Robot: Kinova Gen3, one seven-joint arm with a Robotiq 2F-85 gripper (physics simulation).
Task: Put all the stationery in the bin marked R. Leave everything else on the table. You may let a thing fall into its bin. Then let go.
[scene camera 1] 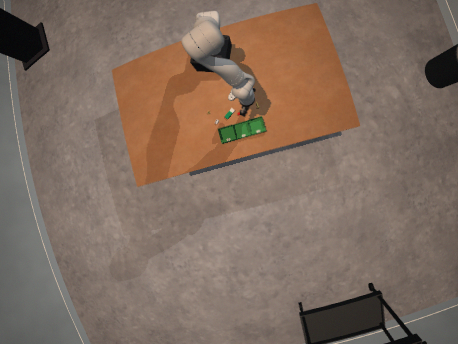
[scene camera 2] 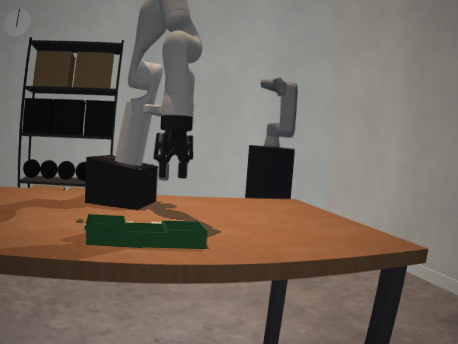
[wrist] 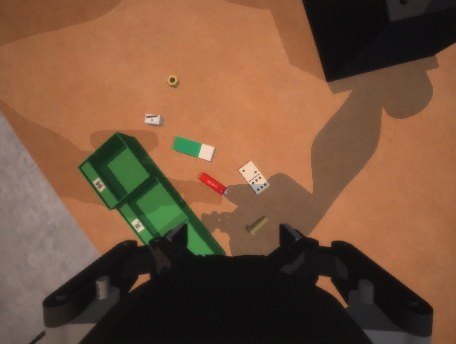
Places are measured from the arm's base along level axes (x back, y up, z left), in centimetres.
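Where they show: gripper, fingertip midpoint: (scene camera 2: pixel 173 179) (wrist: pixel 233 234); arm's base, origin of the base link: (scene camera 2: pixel 128 162).
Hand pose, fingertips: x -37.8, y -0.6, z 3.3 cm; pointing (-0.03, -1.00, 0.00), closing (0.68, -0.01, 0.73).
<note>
Things, the pixels of their top centre, and the offset from my fingertips. "pt": a spot on its surface instead. Level surfaces: height alone.
- white eraser, middle of its top: (wrist: pixel 193 148) (scene camera 1: pixel 229 113) dx +2.4, dy -11.1, dz -11.3 cm
- small light-grey pencil sharpener, middle of its top: (wrist: pixel 152 118) (scene camera 1: pixel 216 121) dx +1.4, dy -11.3, dz -19.8 cm
- green three-bin tray, middle of its top: (wrist: pixel 146 216) (scene camera 2: pixel 144 220) (scene camera 1: pixel 241 129) dx -9.2, dy -7.8, dz -8.9 cm
- bin marked R, surface spot: (wrist: pixel 159 204) pt dx -8.5, dy -11.7, dz -9.5 cm
- battery, middle of its top: (wrist: pixel 213 185) dx +0.3, dy -11.0, dz -4.9 cm
- white domino, middle of its top: (wrist: pixel 254 177) dx +5.6, dy -11.7, dz -0.8 cm
- brass bolt, middle of its top: (wrist: pixel 259 226) dx +0.3, dy -11.1, dz +5.0 cm
- brass nut, middle of its top: (wrist: pixel 172 80) (scene camera 2: pixel 79 218) dx +8.5, dy -11.6, dz -21.7 cm
- table, its level: dy -12.4 cm
A green and white eraser (wrist: pixel 194 148) (scene camera 1: pixel 229 114) lies flat on the table. A small light-grey pencil sharpener (wrist: pixel 153 119) (scene camera 1: pixel 216 122) lies near the M end of the green three-bin tray (wrist: pixel 176 194) (scene camera 2: pixel 145 238). The bin marked R (wrist: pixel 159 204) is the middle one; its visible floor is bare. My gripper (wrist: pixel 233 234) (scene camera 2: pixel 173 171) (scene camera 1: pixel 243 111) is open and empty, pointing down high above the table. In the wrist view it hides part of the third bin and its label.
A red cylinder with a metal tip, like a battery (wrist: pixel 213 184), a white domino (wrist: pixel 253 177), a brass bolt (wrist: pixel 257 225) and a brass nut (wrist: pixel 172 80) (scene camera 2: pixel 79 220) lie on the table (scene camera 2: pixel 300 235). The black robot base (scene camera 2: pixel 121 181) stands at the back.
</note>
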